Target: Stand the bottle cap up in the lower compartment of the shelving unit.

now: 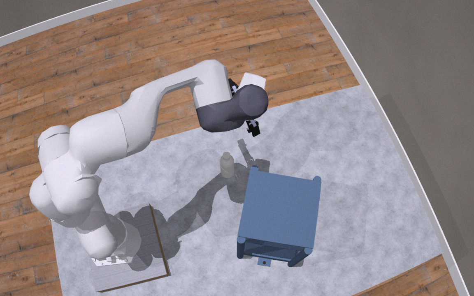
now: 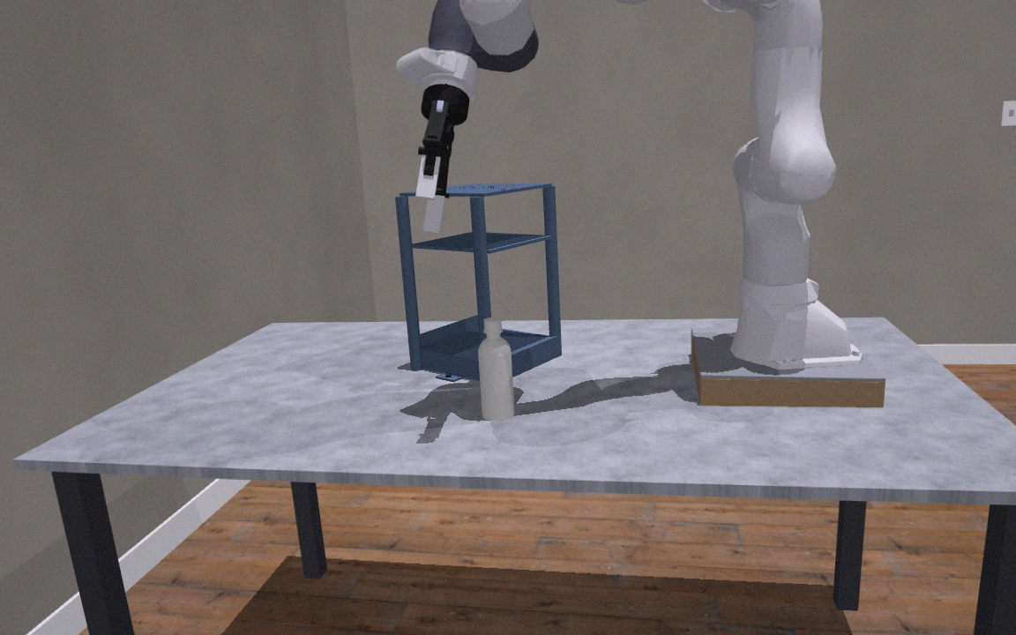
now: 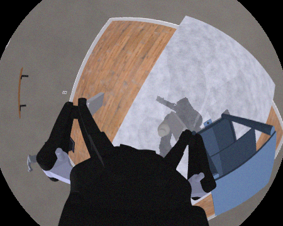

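My gripper is now 80 mm past the white bottle, 60 mm to the left of it and 250 mm above it. The rest, counted from my hand: blue shelving unit: 10 mm behind, 370 mm to the right, 180 mm below.
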